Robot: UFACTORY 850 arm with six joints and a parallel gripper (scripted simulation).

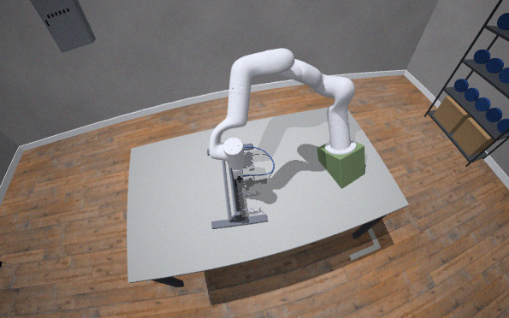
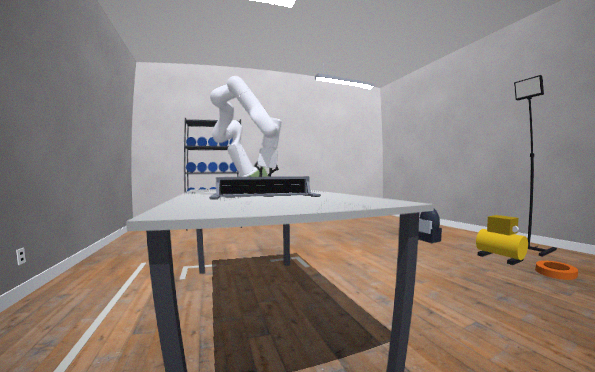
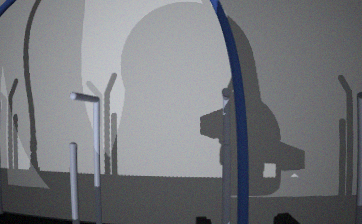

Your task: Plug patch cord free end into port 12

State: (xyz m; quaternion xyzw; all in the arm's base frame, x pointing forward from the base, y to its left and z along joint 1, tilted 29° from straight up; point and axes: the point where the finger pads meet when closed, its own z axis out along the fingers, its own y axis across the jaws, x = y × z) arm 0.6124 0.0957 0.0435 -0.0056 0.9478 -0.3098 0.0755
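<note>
Now: hand 2 cm short of the plug and 2 cm above it.
</note>
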